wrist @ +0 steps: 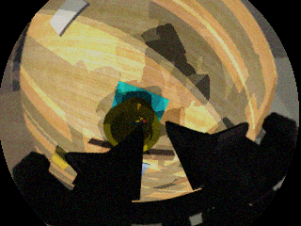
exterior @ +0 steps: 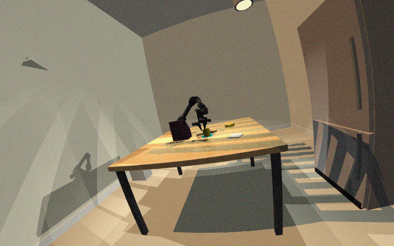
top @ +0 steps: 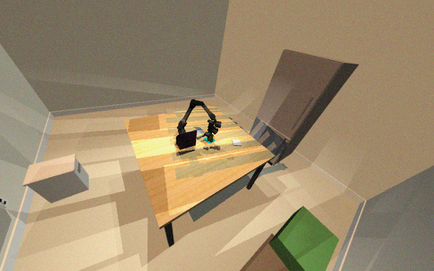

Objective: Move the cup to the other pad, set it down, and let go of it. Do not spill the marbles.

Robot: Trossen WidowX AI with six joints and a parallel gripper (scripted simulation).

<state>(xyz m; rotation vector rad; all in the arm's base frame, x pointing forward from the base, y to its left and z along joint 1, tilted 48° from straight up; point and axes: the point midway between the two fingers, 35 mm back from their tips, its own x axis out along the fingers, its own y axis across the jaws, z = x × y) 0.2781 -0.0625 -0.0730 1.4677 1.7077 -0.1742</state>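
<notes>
Right now the olive-yellow cup is 20 mm ahead of my gripper tip, 10 mm to the left of it and 30 mm below it. Round my gripper tip: light blue pad: 10 mm behind, 210 mm to the left, 70 mm below; grey-white flat plate: 300 mm ahead, 170 mm to the right, 60 mm below; teal pad: 30 mm ahead, 20 mm to the left, 70 mm below.
</notes>
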